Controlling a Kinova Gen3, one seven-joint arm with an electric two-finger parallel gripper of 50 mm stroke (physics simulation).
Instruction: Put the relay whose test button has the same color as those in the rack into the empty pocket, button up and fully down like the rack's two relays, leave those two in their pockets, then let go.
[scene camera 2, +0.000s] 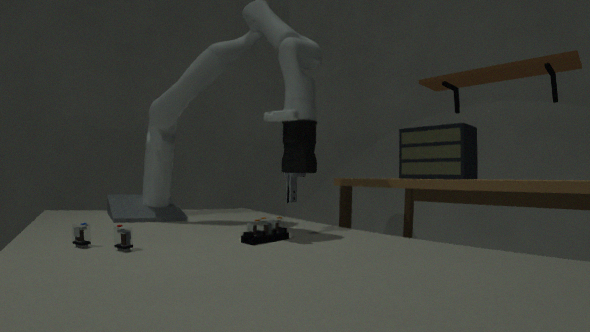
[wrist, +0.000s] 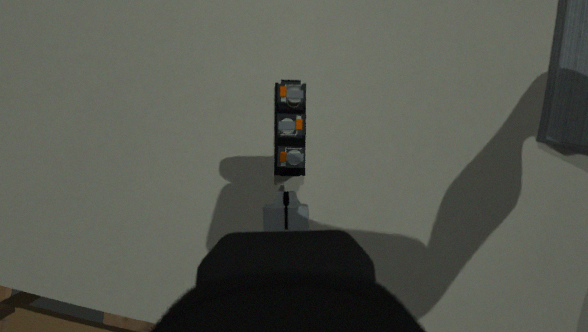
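Pixels of known places: gripper, fingertip midpoint: (scene camera 2: 291, 202) (wrist: 286, 204); arm's base, link origin: (scene camera 2: 156, 202).
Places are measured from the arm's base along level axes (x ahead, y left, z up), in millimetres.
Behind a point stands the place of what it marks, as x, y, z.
Observation:
The black rack (scene camera 2: 265, 238) @[458, 175, -32] (wrist: 290, 143) @[430, 202, -19] stands on the table with a relay in each of its three pockets. The relays in the wrist view, far relay (wrist: 293, 95) @[443, 159, 5], middle relay (wrist: 287, 126) @[438, 189, 5] and near relay (wrist: 294, 157) @[422, 216, 5], all have orange buttons facing up; the middle one's button is on the opposite side from the other two. A relay with a blue button (scene camera 2: 81, 236) @[457, -183, -19] and a relay with a red button (scene camera 2: 123, 239) @[486, -106, -19] stand on the table at the left. My gripper (scene camera 2: 291, 201) @[416, 256, 37] (wrist: 286, 204) @[416, 256, 37] is shut and empty, above the table just past the rack's near end, touching nothing.
The robot's grey base plate (scene camera 2: 145, 208) @[60, -39, -12] (wrist: 572, 90) @[108, 12, -25] is at the back of the pale table (scene camera 2: 300, 290) @[730, 95, -42]. Behind to the right is a wooden bench (scene camera 2: 475, 185) with a drawer cabinet (scene camera 2: 468, 150), under a wall shelf (scene camera 2: 505, 71).

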